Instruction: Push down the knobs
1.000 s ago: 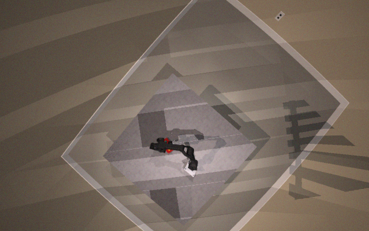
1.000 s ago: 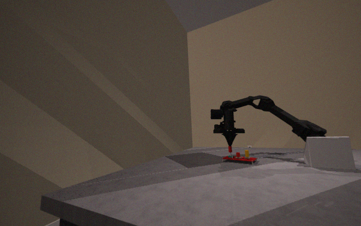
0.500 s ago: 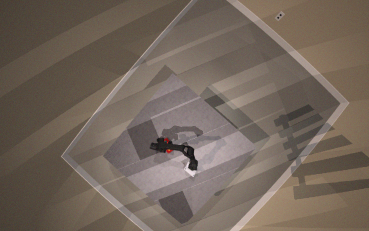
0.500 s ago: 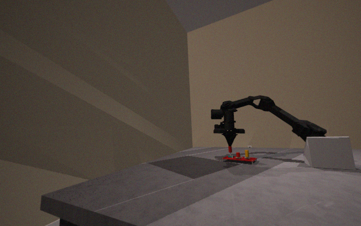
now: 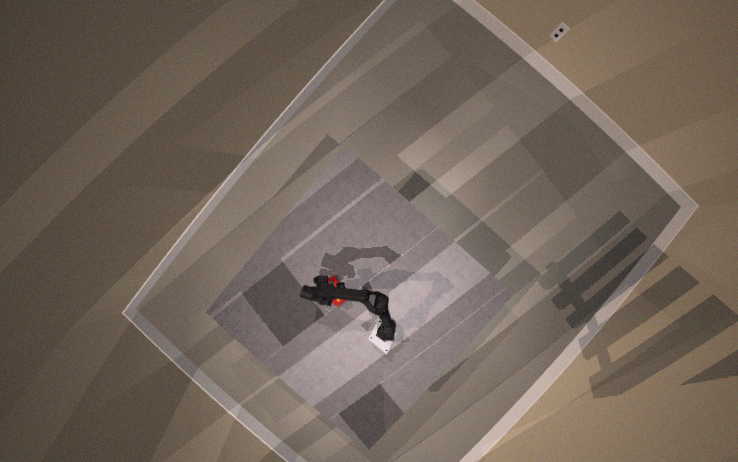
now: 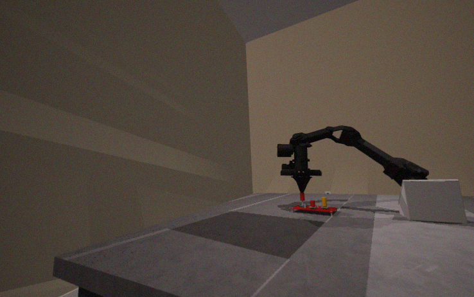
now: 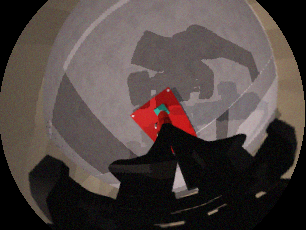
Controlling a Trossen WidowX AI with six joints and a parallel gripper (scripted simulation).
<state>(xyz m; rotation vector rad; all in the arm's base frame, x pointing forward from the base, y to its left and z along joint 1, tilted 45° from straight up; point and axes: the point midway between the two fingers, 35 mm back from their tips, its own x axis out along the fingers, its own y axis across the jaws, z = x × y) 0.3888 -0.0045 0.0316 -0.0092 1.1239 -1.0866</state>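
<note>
The yellow knob is 80 mm behind my gripper tip, 30 mm to the left of it and 30 mm below it. Round my gripper tip: red knob 20 mm below.
</note>
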